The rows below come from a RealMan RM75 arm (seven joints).
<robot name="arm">
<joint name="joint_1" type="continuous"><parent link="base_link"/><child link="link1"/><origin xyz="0 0 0.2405" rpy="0 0 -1.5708"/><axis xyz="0 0 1"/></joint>
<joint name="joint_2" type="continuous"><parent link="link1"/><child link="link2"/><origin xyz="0 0 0" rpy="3.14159 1.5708 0"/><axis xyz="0 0 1"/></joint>
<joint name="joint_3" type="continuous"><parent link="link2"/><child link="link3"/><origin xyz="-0.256 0 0" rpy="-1.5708 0 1.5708"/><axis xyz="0 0 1"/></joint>
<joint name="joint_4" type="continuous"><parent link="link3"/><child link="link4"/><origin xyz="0 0 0" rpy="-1.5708 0 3.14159"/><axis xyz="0 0 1"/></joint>
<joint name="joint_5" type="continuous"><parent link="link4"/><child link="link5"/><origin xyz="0 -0.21 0" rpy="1.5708 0 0"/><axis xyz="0 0 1"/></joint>
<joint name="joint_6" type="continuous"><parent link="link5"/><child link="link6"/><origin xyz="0 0 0" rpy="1.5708 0 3.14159"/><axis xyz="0 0 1"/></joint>
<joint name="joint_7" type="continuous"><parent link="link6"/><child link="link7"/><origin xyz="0 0.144 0" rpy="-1.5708 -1.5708 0"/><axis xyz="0 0 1"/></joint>
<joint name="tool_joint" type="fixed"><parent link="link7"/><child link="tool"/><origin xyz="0 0 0" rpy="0 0 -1.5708"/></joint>
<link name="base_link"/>
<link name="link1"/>
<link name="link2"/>
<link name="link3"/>
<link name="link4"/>
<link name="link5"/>
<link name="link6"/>
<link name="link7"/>
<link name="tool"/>
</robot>
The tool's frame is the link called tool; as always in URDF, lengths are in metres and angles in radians. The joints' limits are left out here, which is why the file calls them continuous.
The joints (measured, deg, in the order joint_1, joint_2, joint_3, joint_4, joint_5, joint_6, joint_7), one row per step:
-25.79, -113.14, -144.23, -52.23, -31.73, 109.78, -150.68
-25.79, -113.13, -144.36, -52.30, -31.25, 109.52, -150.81
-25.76, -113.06, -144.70, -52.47, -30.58, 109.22, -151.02
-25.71, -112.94, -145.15, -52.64, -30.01, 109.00, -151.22
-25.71, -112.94, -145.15, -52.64, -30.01, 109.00, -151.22
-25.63, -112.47, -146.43, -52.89, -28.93, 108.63, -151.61
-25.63, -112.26, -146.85, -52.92, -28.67, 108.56, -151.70
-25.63, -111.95, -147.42, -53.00, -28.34, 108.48, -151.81
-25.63, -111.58, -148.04, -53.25, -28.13, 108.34, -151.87
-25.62, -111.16, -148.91, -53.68, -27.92, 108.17, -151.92
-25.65, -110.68, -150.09, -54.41, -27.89, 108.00, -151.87
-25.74, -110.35, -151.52, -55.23, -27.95, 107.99, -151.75
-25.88, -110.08, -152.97, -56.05, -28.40, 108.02, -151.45
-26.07, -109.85, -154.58, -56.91, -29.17, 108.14, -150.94
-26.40, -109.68, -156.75, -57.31, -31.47, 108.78, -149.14
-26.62, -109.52, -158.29, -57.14, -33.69, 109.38, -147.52
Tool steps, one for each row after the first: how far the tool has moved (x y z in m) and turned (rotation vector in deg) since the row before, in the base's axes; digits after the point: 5 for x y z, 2 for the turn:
-0.00136, 0.00003, 0.00054, 0.11, 0.53, 0.30
-0.00213, -0.00005, 0.00161, 0.31, 0.73, 0.50
-0.00211, -0.00013, 0.00213, 0.41, 0.61, 0.53
0.00000, 0.00000, 0.00000, 0.00, 0.00, 0.00
-0.00479, -0.00014, 0.00624, 1.15, 1.11, 1.21
-0.00136, 0.00009, 0.00229, 0.38, 0.28, 0.33
-0.00180, 0.00019, 0.00340, 0.55, 0.40, 0.41
-0.00171, 0.00081, 0.00445, 0.82, 0.49, 0.24
-0.00192, 0.00109, 0.00576, 1.17, 0.58, 0.24
-0.00148, 0.00200, 0.00762, 1.70, 0.60, 0.00
-0.00054, 0.00195, 0.00714, 1.81, 0.28, -0.11
0.00059, 0.00250, 0.00674, 1.95, -0.04, -0.51
0.00154, 0.00287, 0.00685, 2.16, -0.32, -0.89
0.00516, 0.00394, 0.00576, 2.64, -1.95, -2.76
0.00449, 0.00268, 0.00325, 1.90, -1.98, -2.49

